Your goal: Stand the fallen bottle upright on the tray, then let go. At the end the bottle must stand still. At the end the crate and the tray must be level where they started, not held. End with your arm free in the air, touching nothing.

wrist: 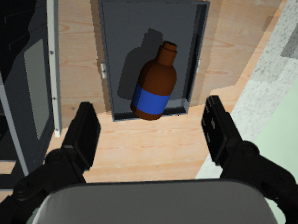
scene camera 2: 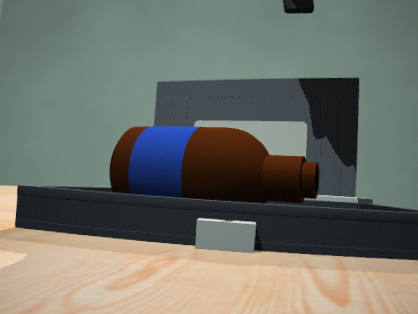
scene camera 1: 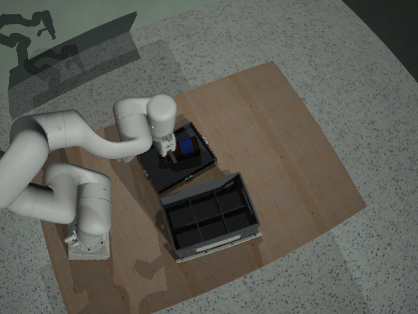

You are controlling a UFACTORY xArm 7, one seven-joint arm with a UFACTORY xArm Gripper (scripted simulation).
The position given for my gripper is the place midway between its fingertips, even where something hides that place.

Observation:
In view: my gripper (wrist: 149,111), a bottle (scene camera 2: 213,163), a crate (scene camera 2: 317,118) and a tray (scene camera 2: 344,229).
The bottle also shows in the wrist view (wrist: 157,78). The crate is seen too in scene camera 1 (scene camera 1: 231,192). The tray also shows in scene camera 1 (scene camera 1: 165,175).

